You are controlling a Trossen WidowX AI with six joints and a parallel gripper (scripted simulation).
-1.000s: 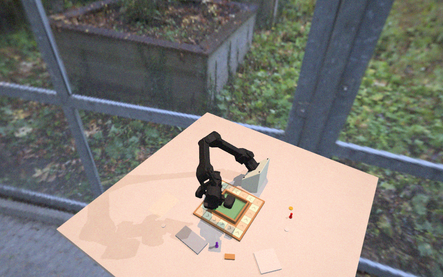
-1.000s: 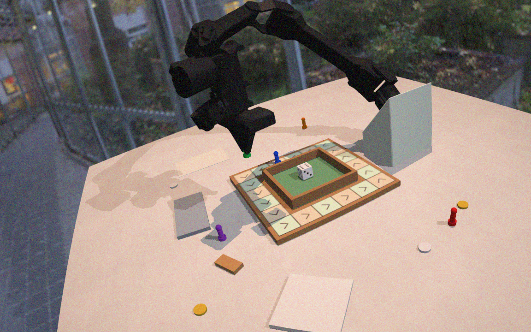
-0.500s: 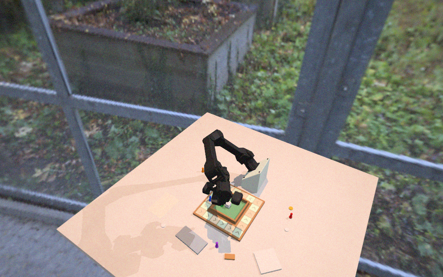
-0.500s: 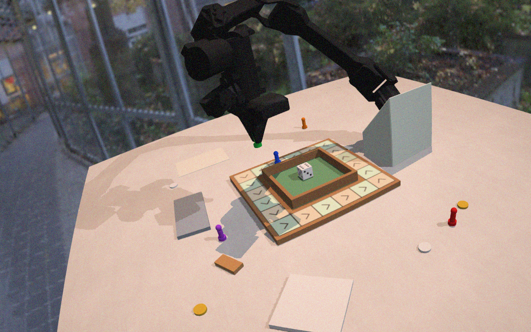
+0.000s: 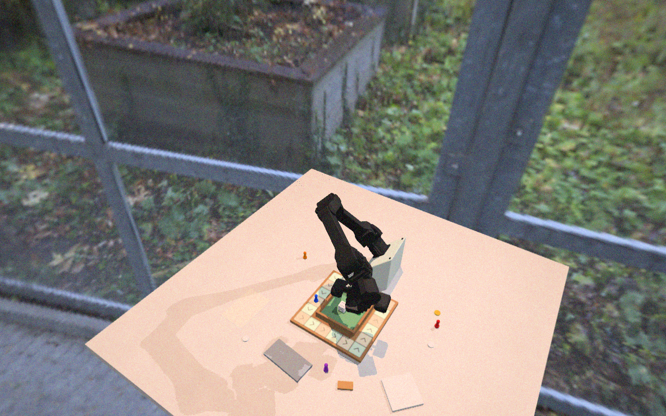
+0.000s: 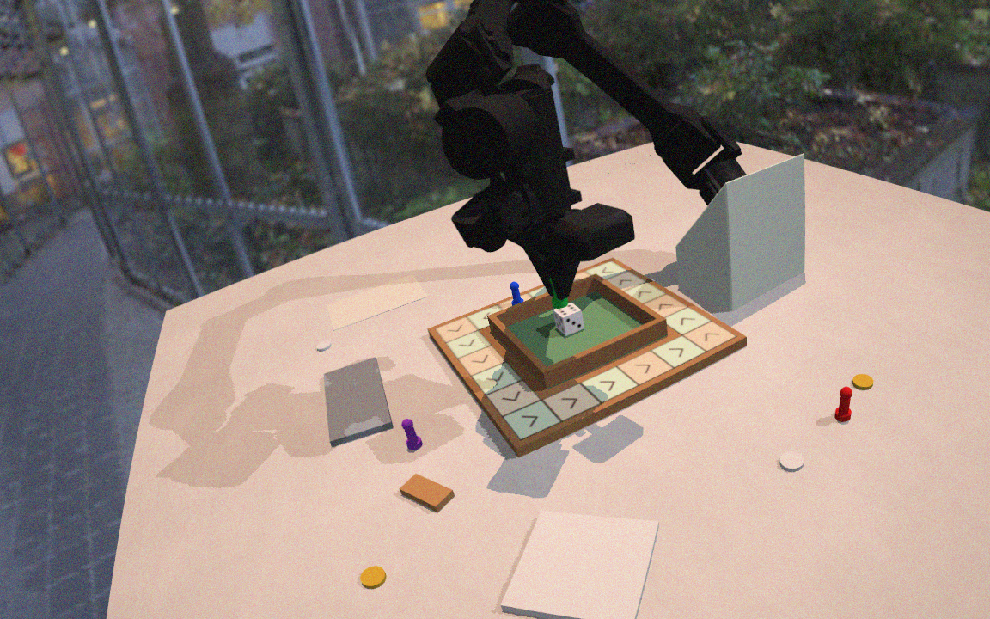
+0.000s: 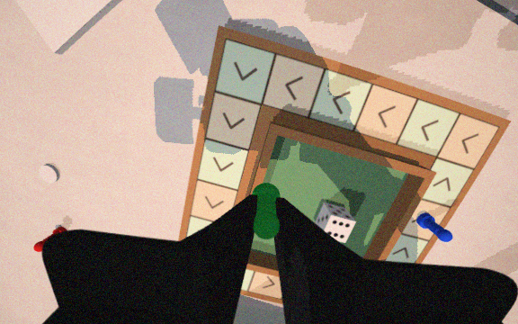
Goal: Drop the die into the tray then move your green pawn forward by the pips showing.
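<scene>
The green tray lies 5 cm behind my gripper tip, 7 cm to the right of it and 10 cm below it. Round my gripper tip: white die (5 cm behind, 8 cm to the right, 8 cm below); then green pawn (1 cm above); then purple pawn (18 cm ahead, 2 cm to the right, 9 cm below).
</scene>
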